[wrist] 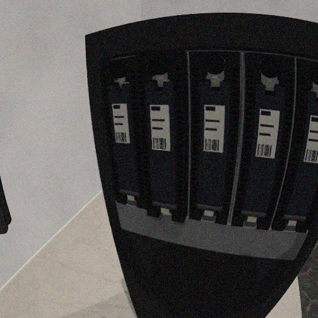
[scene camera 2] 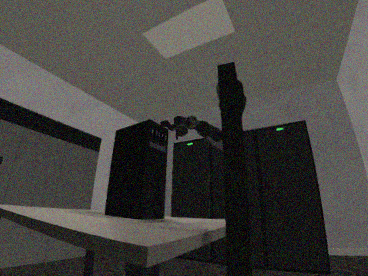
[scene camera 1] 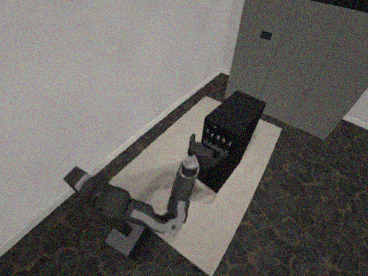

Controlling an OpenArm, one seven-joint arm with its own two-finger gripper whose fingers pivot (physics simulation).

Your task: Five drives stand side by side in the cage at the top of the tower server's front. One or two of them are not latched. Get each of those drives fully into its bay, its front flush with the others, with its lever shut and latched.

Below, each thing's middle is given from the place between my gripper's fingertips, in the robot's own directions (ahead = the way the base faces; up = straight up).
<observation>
My hand is 70 mm short of the drive lever [wrist: 160, 105], 10 mm to the right of it and 20 mm above it. Round my hand: black tower server [scene camera 2: 136, 189] (230 mm ahead, 60 mm to the right, 210 mm below).
</observation>
